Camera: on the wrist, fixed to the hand. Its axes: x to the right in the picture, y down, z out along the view.
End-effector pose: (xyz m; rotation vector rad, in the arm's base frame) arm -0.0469 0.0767 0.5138 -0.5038 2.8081 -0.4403
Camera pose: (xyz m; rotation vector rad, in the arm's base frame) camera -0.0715 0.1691 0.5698 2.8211 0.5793 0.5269
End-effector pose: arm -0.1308 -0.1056 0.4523 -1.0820 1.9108 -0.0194
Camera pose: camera -0.2324 -0.0779 0.4869 -2.2639 -1.4149 -1.4883
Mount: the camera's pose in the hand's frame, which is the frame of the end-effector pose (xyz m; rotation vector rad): -0.0229 0.0711 -0.0819 -0.1940 0.1123 3.1126
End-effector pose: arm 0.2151 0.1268 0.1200 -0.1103 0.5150 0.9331
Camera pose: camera 0.1171 0.1272 0.0682 -0.4327 -0.1443 -2.1685
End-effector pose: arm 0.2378 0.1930 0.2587 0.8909 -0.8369 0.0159
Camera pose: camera 0.2499 0.3030 0.2641 -1.3430 -1.2009 2.4723
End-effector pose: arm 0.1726 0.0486 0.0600 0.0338 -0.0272 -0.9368
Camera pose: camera 0.2194 0.1105 -0.0191 -0.1282 0.1077 2.1768
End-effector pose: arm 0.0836 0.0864 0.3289 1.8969 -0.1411 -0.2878
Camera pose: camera 0.0865 0.1423 0.4246 -0.2335 -2.2006 1.6793
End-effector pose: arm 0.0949 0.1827 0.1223 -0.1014 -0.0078 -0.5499
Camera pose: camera 0.1109 0.2469 0.0333 -0.1459 0.2720 2.5601
